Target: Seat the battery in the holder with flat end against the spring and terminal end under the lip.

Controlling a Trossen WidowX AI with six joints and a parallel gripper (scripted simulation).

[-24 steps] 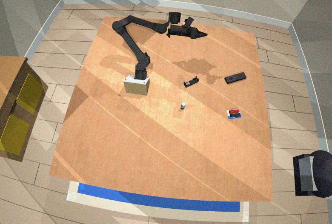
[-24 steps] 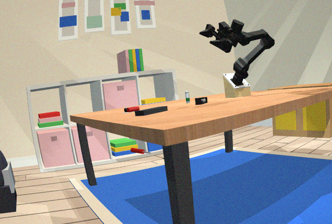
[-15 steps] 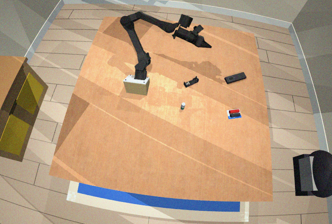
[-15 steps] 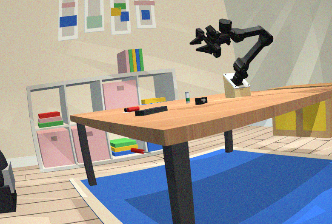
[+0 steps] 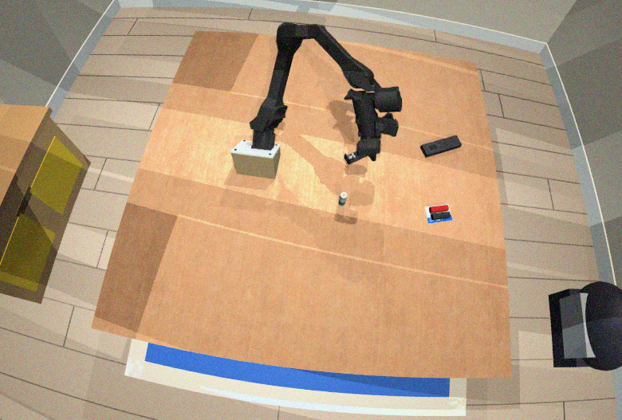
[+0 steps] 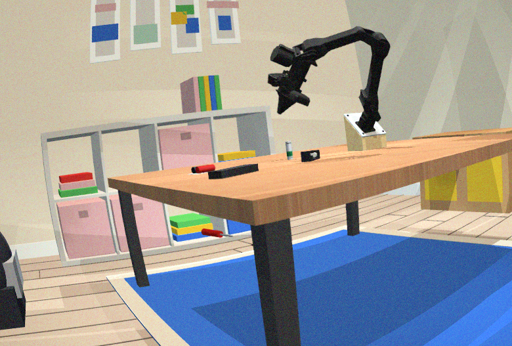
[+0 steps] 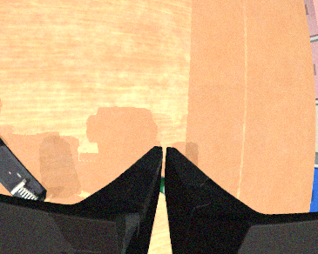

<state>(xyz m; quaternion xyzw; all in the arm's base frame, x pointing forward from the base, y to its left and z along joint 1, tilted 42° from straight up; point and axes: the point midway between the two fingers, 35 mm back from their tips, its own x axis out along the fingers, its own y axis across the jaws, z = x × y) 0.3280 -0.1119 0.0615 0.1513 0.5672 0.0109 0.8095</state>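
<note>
Now: the battery 130 mm below my gripper tip, 80 mm to the right of it and 80 mm behind it. The rest, counted from my gripper tip: blue-white card 250 mm ahead, 150 mm below, 80 mm to the right; then black remote-like bar 280 mm ahead, 180 mm to the left, 140 mm below.
</note>
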